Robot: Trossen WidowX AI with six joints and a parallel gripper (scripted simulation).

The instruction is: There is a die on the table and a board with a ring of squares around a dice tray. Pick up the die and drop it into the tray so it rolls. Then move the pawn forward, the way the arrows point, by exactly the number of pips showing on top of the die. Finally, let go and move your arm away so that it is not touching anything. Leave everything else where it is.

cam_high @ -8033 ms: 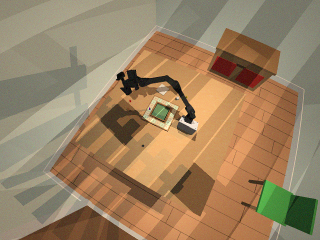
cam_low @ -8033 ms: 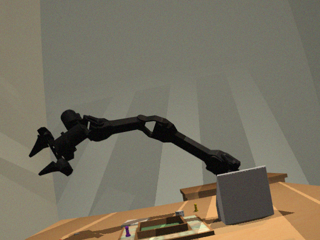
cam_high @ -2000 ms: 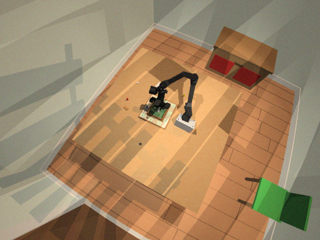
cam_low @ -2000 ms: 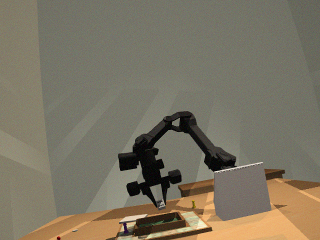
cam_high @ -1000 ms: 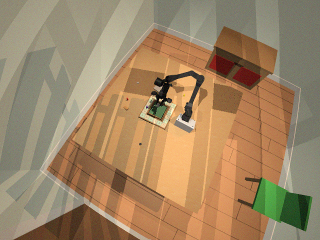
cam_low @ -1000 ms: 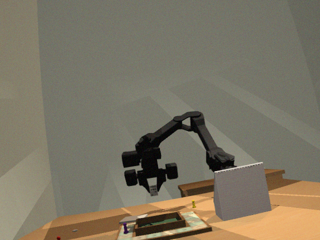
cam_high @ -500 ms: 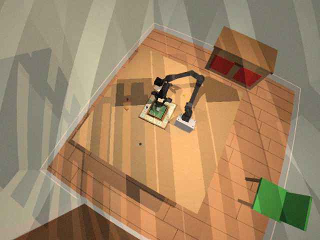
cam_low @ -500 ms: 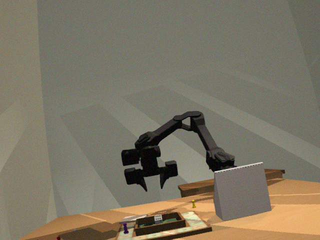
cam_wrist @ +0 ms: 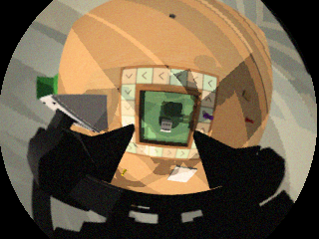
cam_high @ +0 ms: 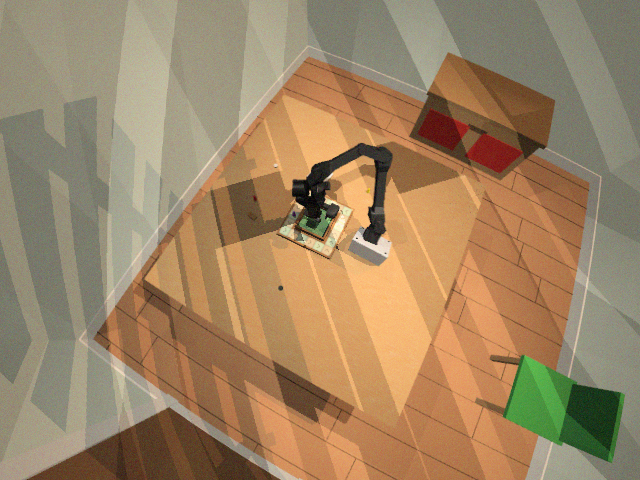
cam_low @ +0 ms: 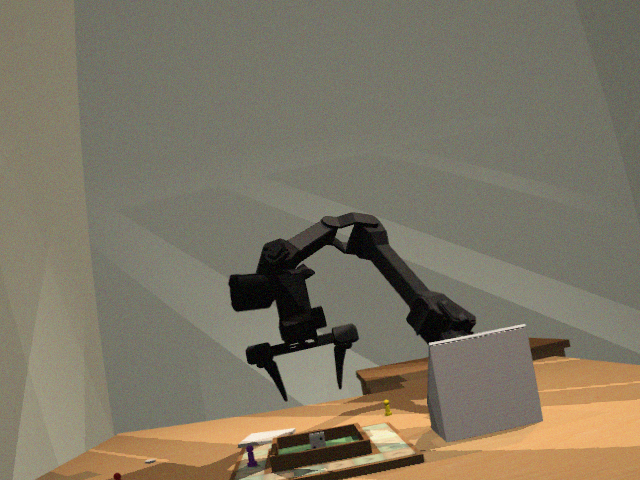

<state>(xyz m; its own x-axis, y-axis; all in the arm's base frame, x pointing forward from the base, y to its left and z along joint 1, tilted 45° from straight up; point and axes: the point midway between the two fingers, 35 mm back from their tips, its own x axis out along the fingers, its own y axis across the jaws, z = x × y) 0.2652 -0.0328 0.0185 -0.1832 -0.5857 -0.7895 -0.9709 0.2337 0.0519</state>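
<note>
Right now the purple pawn is 120 mm ahead of my gripper tip and 80 mm below it. From my gripper tip the other things lie so: tray floor (100 mm below, 10 mm to the right); white card (260 mm to the right, 100 mm below, 80 mm ahead); die (80 mm below, 20 mm to the right).
</note>
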